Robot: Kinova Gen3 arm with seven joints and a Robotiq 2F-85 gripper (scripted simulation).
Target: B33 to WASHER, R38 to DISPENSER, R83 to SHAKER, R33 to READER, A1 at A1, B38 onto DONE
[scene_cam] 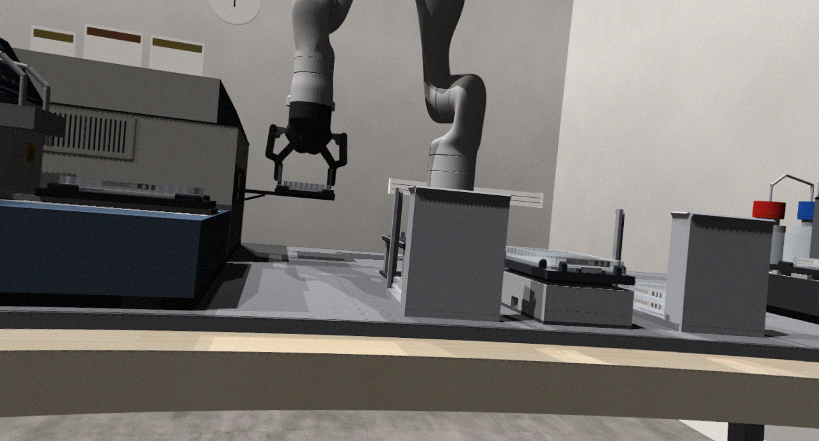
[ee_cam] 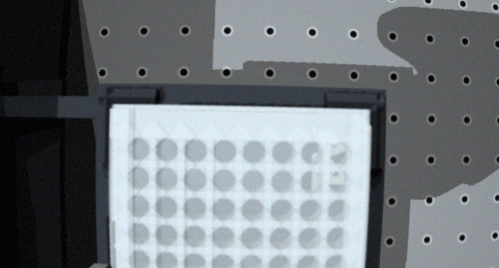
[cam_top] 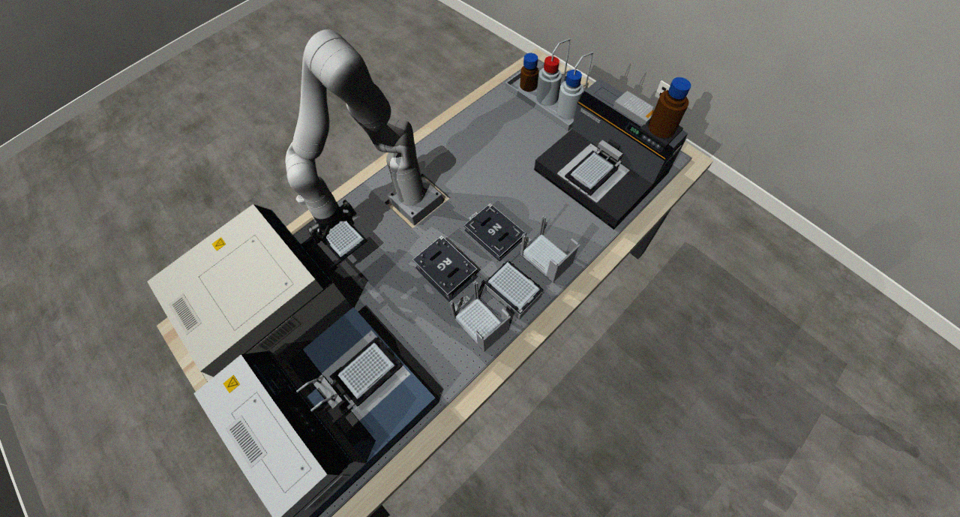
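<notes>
Right now my hand is 10 mm above the plate B38. Also, from my hand: washer manifold: 360 mm ahead, 310 mm to the right, 30 mm above; RG nest: 280 mm ahead, 170 mm to the left, 80 mm below; plate R38: 370 mm ahead, 210 mm to the right, 40 mm below.
</notes>
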